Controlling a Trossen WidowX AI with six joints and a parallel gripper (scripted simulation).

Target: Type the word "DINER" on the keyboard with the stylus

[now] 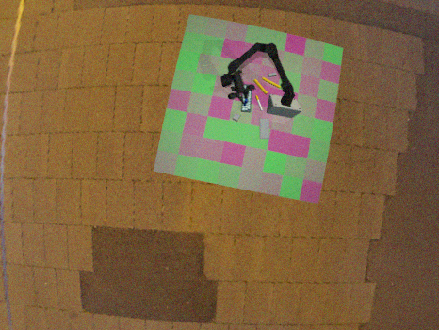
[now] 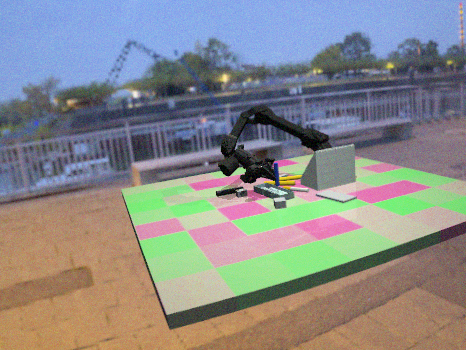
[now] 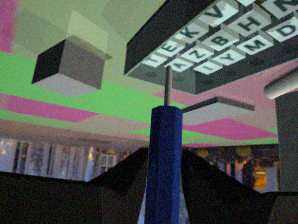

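Right now my gripper tip is 10 cm past the white pen, 8 cm above it and 7 cm to the left of it. From my gripper tip the other things lie so: blue stylus: 1 cm below; then flat grey slab: 19 cm behind, 13 cm to the left, 8 cm below; then black bar: 21 cm to the right, 14 cm ahead, 7 cm below.
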